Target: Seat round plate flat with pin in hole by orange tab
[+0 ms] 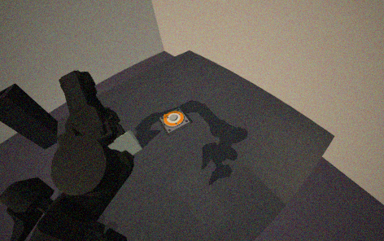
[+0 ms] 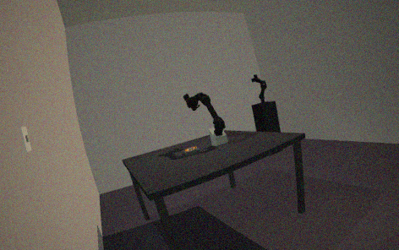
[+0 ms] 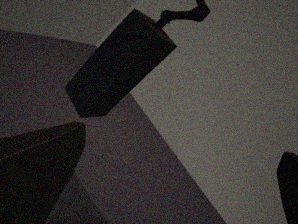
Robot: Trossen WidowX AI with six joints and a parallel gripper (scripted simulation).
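My gripper tip is now 46 cm to the right of the square grey base, 38 cm above it and 37 cm short of it.
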